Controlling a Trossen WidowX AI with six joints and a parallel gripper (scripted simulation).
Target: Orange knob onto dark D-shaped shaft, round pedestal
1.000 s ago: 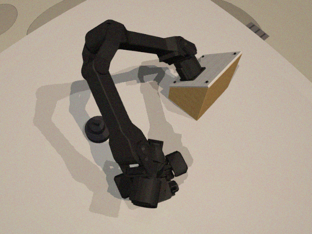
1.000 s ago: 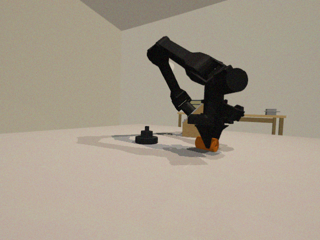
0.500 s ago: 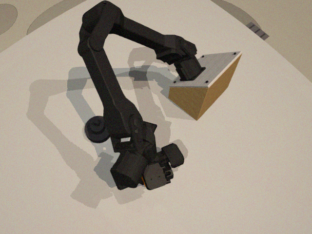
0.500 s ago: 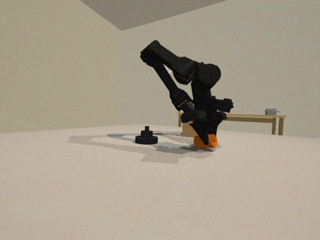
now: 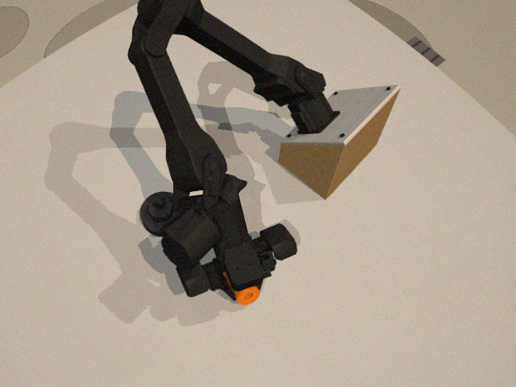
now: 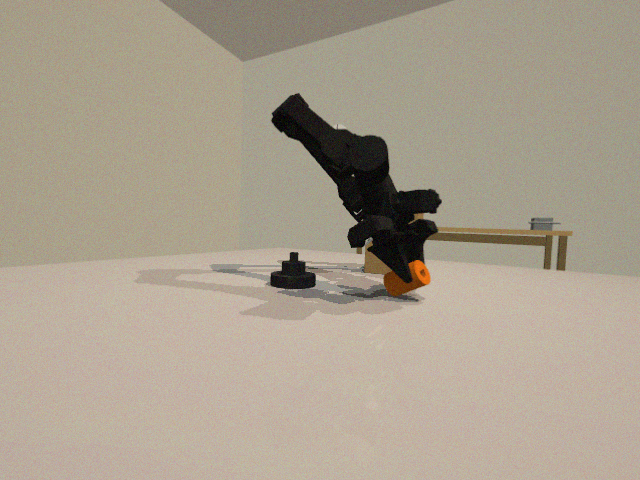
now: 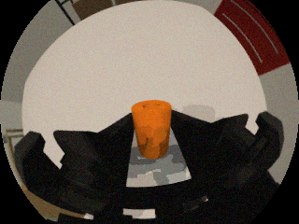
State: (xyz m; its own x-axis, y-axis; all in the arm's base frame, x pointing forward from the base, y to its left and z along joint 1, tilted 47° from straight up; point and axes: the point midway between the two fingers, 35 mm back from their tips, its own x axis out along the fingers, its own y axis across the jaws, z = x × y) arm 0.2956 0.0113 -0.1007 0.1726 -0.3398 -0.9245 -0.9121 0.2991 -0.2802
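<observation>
My gripper tip is now 1 cm past the orange knob and 2 cm to the left of it. Also, from my gripper tip: round dark pedestal: 1 cm behind, 22 cm to the right.
</observation>
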